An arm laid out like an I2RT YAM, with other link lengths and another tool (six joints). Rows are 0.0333 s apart.
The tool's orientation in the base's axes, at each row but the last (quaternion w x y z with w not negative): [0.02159, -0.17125, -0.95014, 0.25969]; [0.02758, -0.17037, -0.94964, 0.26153]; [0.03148, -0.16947, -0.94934, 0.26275]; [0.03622, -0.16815, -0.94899, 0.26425]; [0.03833, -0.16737, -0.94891, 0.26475]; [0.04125, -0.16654, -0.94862, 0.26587]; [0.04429, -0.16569, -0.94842, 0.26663]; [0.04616, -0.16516, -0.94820, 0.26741]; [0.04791, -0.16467, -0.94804, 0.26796]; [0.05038, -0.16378, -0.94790, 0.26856]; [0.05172, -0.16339, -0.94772, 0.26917]
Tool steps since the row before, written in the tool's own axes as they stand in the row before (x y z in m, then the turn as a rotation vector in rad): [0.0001, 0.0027, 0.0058, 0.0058, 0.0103, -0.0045]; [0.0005, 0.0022, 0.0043, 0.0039, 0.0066, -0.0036]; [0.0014, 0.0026, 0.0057, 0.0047, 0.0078, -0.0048]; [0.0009, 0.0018, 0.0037, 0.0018, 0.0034, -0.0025]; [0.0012, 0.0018, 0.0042, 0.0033, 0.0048, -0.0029]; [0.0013, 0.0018, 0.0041, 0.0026, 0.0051, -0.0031]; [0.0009, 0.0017, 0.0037, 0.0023, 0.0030, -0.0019]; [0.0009, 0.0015, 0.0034, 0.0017, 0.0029, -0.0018]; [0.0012, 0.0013, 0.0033, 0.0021, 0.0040, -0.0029]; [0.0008, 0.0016, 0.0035, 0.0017, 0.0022, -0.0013]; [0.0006, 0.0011, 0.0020, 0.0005, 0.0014, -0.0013]
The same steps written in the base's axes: [0.0000, -0.0006, -0.0064, -0.0016, 0.0124, -0.0015]; [-0.0004, -0.0002, -0.0048, -0.0011, 0.0084, -0.0004]; [-0.0014, -0.0002, -0.0063, -0.0013, 0.0102, 0.0000]; [-0.0009, -0.0001, -0.0041, -0.0003, 0.0046, 0.0004]; [-0.0013, -0.0002, -0.0045, -0.0012, 0.0064, 0.0000]; [-0.0014, -0.0001, -0.0045, -0.0004, 0.0065, 0.0000]; [-0.0010, -0.0001, -0.0040, -0.0010, 0.0041, 0.0001]; [-0.0010, -0.0002, -0.0037, -0.0004, 0.0038, 0.0000]; [-0.0013, -0.0002, -0.0035, -0.0003, 0.0053, 0.0004]; [-0.0009, -0.0002, -0.0038, -0.0007, 0.0030, 0.0000]; [-0.0006, 0.0001, -0.0023, 0.0002, 0.0019, 0.0004]
